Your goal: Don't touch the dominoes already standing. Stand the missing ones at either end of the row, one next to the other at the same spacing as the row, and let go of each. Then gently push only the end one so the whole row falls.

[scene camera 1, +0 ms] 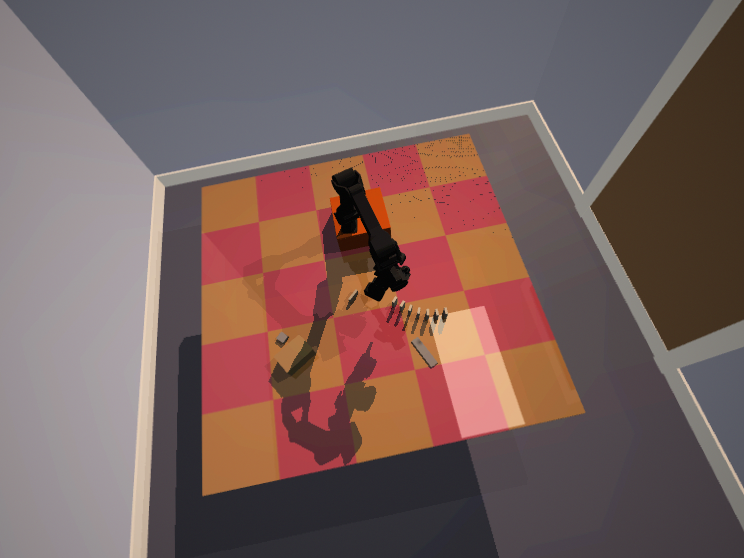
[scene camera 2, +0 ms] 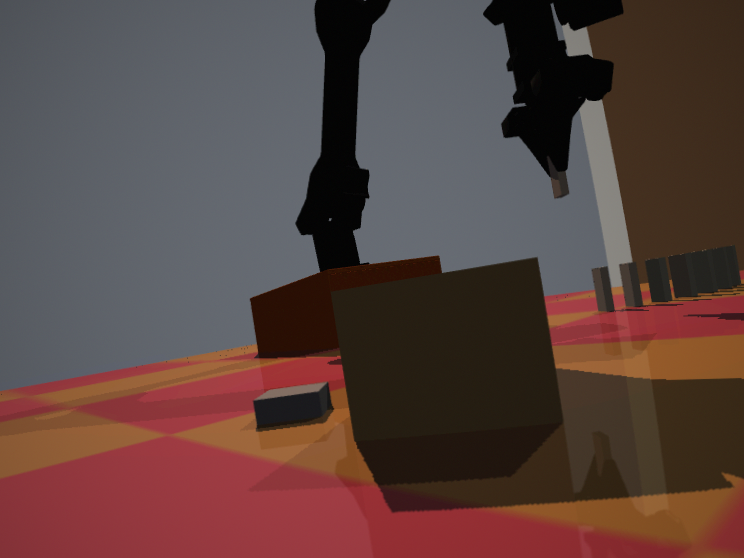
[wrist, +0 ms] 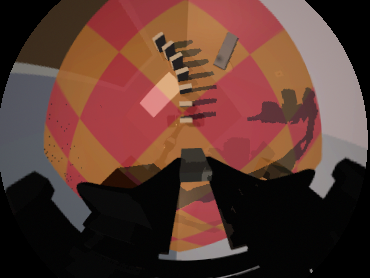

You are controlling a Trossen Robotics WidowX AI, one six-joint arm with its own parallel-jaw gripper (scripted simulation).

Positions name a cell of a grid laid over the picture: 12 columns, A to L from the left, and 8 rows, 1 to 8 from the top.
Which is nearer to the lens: the domino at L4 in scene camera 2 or the brown box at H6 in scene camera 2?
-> The brown box.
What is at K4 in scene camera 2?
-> A domino.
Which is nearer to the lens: the domino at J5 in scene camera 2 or the brown box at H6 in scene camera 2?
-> The brown box.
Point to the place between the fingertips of my gripper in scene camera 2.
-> J3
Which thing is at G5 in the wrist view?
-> A domino.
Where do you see a domino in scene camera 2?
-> K5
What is my gripper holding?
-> A domino.
